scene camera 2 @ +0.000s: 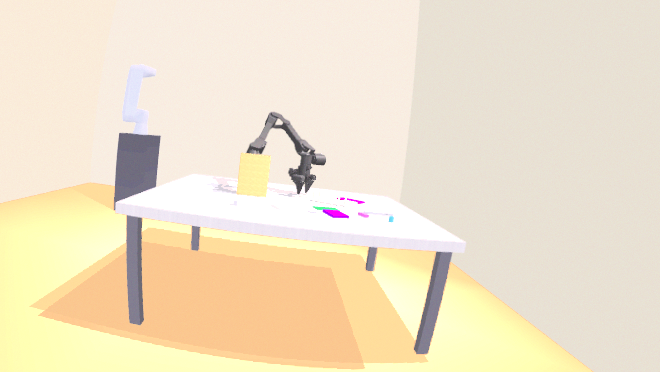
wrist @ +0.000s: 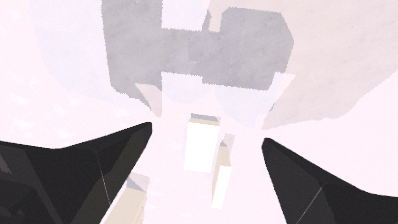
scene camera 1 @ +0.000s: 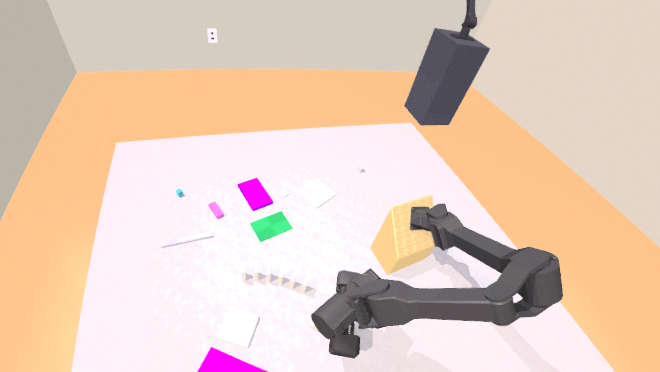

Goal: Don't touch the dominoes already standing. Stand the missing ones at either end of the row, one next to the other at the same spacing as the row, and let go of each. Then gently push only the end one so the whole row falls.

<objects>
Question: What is my gripper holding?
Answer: Nothing.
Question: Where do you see a green card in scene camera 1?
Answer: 268, 227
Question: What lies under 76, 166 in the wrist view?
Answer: My gripper.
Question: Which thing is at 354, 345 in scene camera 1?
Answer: My gripper.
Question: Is my gripper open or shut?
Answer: Open.
</objects>
